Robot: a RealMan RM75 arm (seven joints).
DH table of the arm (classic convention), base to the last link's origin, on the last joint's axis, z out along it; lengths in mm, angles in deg. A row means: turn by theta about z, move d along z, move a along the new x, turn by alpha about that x. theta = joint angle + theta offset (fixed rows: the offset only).
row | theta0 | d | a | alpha
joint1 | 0 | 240.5 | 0 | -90
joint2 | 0 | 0 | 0 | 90
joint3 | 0 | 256 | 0 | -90
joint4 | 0 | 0 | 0 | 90
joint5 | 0 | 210 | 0 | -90
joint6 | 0 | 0 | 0 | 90
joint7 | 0 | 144 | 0 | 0
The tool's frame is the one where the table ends.
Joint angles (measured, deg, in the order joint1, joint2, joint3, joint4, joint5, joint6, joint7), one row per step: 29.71 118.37 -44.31 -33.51 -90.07 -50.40 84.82; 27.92 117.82 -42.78 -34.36 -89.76 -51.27 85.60; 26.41 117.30 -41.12 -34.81 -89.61 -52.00 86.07; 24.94 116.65 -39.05 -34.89 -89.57 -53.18 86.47; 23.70 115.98 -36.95 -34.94 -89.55 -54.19 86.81; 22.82 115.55 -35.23 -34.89 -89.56 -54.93 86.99; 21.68 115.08 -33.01 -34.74 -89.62 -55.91 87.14; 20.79 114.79 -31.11 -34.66 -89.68 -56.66 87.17
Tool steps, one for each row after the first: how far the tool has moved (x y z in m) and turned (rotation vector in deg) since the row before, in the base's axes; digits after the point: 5 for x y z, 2 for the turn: 0.01258 -0.00741 0.01236 1.70 1.03 -1.70; 0.01201 -0.00742 0.01081 1.56 0.79 -1.64; 0.01252 -0.00881 0.01104 1.49 1.00 -1.57; 0.01125 -0.00799 0.01132 1.60 0.82 -1.44; 0.00823 -0.00637 0.00793 1.26 0.67 -1.10; 0.01031 -0.00896 0.00903 1.54 0.86 -1.38; 0.00793 -0.00746 0.00702 1.35 0.64 -1.09
